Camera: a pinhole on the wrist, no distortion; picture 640 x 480 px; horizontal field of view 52.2 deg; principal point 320.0 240.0 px. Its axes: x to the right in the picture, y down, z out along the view. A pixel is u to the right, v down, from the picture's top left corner.
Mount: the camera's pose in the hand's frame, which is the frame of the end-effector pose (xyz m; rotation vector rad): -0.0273 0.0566 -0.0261 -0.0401 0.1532 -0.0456
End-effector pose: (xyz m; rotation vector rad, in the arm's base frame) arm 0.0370 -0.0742 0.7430 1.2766 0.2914 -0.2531
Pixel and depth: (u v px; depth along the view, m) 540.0 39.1 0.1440
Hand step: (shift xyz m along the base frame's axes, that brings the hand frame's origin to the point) 0.0516 -0.1033 0.0285
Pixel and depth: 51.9 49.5 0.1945
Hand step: -0.0566 -0.1688 0.0849
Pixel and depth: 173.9 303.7 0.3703
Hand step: 0.0162 -0.3061 0.2088
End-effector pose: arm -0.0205 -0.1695 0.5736 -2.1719 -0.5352 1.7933
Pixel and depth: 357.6 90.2 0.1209
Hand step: -0.0886 -0.0331 -0.0298
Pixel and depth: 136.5 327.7 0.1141
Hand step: -0.0873 -0.0898 -0.0155
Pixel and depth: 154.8 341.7 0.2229
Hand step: -0.1939 -0.1172 -0.0419
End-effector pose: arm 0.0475 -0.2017 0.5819 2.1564 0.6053 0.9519
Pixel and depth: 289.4 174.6 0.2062
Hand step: 0.1409 -0.1054 -0.0581
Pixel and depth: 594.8 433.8 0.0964
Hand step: 0.0771 -0.0630 0.0474
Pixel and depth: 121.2 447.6 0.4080
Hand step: 0.2777 -0.3452 -0.0733
